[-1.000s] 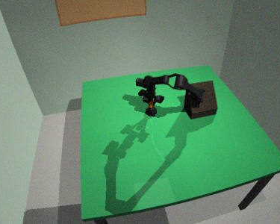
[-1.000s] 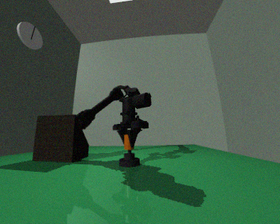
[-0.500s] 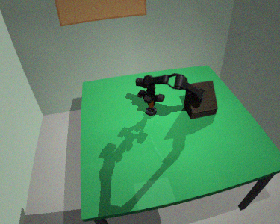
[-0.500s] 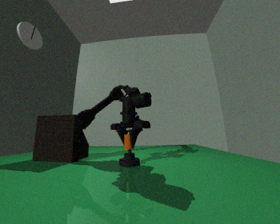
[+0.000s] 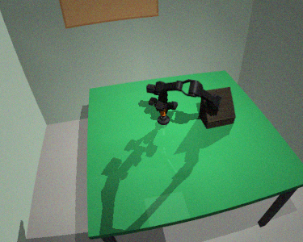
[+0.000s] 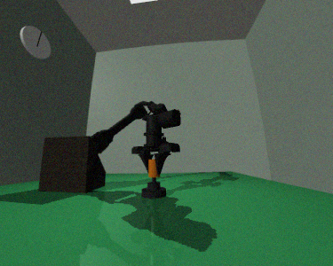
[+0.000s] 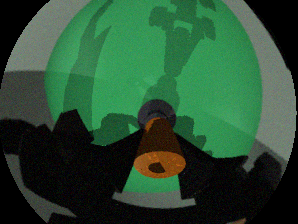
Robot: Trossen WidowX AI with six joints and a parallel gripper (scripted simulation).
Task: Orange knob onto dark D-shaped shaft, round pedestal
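The orange knob lies 20 mm above my gripper tip. Also, from my gripper tip: dark round pedestal 40 mm below.
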